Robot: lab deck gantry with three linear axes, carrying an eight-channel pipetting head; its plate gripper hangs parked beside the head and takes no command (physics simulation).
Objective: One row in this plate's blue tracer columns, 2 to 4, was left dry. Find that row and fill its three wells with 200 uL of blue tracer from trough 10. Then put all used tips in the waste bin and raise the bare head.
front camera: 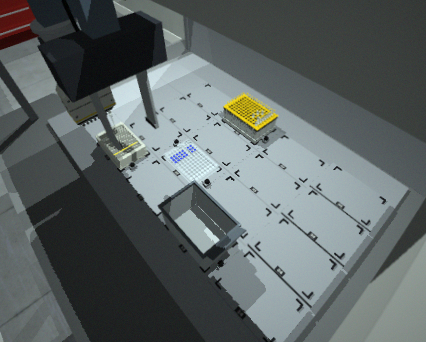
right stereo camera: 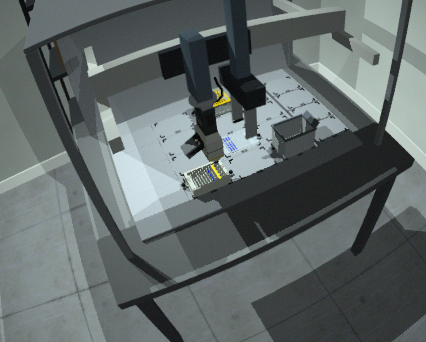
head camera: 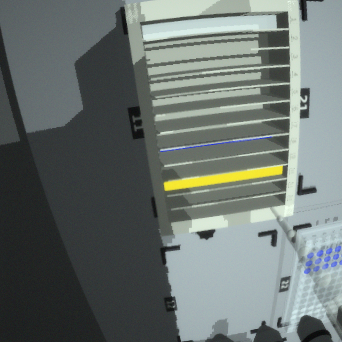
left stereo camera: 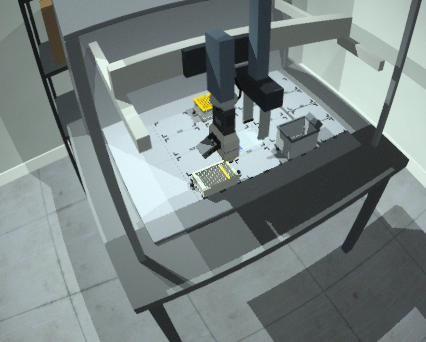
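Note:
My pipetting head (front camera: 87,104) (left stereo camera: 227,142) (right stereo camera: 210,145) is low over the trough rack (front camera: 131,159) (head camera: 292,150) (left stereo camera: 217,187) (right stereo camera: 210,186). A pale tip (head camera: 285,223) shows in the head view; how many tips it carries is unclear. A blue line (head camera: 215,144) and a yellow strip (head camera: 225,178) show in two troughs. The plate (front camera: 202,167) (head camera: 300,295) (right stereo camera: 241,142) has blue wells (front camera: 178,156) (head camera: 320,260), with a gap before a smaller blue group (front camera: 191,148); the row letter is unreadable. My plate gripper (front camera: 136,135) (left stereo camera: 255,130) (right stereo camera: 244,129) is open, paddles apart, empty.
The waste bin (front camera: 182,202) (left stereo camera: 300,145) (right stereo camera: 297,144) stands beside the plate, opposite the trough rack. The yellow tip rack (front camera: 250,111) (left stereo camera: 203,103) (right stereo camera: 221,98) stands at the back, with clear tips at one end. Small dark posts stand beside the labware.

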